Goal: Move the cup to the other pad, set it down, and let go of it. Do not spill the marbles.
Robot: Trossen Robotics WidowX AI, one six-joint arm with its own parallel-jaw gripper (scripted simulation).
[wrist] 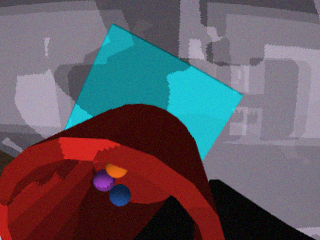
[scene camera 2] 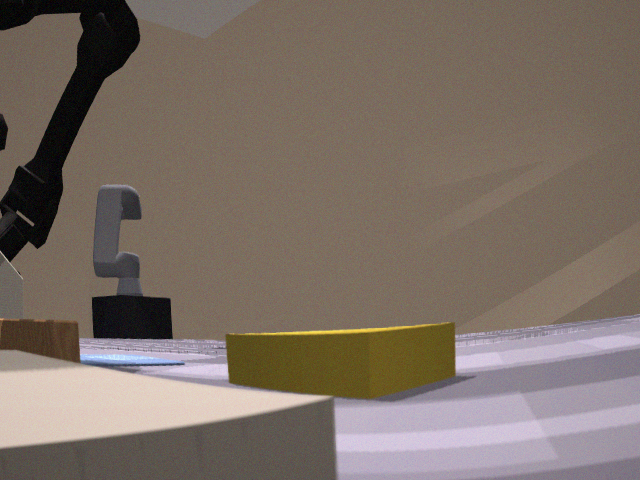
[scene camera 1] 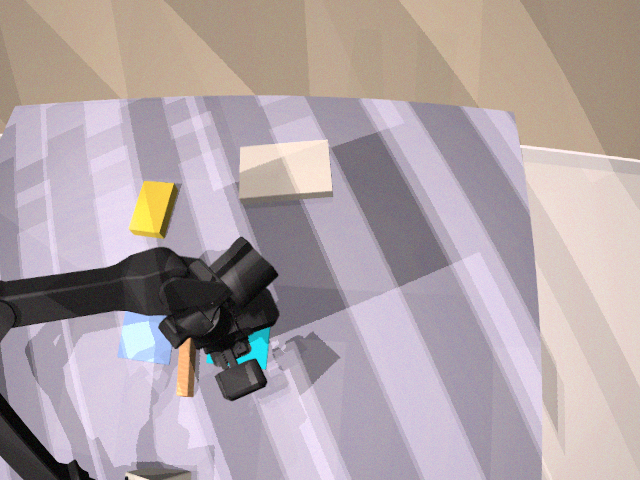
I see my gripper (scene camera 1: 233, 343), a cream slab (scene camera 2: 66, 413), a yellow block (scene camera 2: 365, 363), a cyan pad (scene camera 1: 259, 340) and a light blue pad (scene camera 1: 141, 340).
The cream slab also shows in scene camera 1 (scene camera 1: 300, 170). The yellow block shows as well in scene camera 1 (scene camera 1: 153, 211). My gripper is seen too in the wrist view (wrist: 199, 190). The wrist view does not show the cream slab: it is out of frame. The wrist view misses the yellow block: it is out of frame.
